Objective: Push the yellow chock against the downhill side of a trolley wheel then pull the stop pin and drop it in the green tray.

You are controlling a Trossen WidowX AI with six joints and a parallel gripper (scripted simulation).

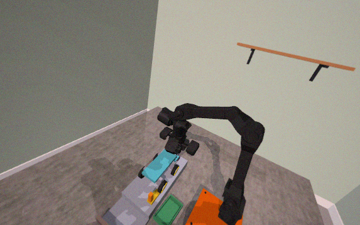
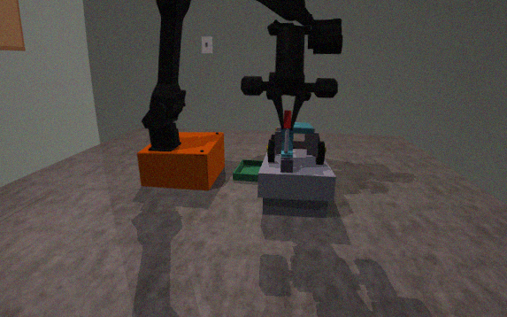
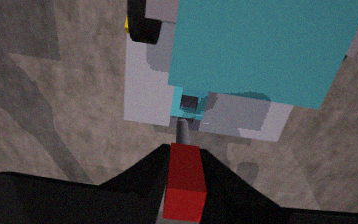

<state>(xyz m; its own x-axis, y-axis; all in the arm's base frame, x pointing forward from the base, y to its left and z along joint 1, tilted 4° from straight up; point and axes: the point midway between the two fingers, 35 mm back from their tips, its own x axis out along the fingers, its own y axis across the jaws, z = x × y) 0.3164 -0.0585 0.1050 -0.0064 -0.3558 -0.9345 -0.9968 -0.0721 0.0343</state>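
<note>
My gripper tip is 110 mm past the green tray, 170 mm to the right of it and 180 mm above it. Also, from my gripper tip: grey ramp (20 mm ahead, 110 mm to the left, 120 mm below); red-headed stop pin (right at my gripper tip); trolley (20 mm ahead, 110 mm to the left, 60 mm below).
</note>
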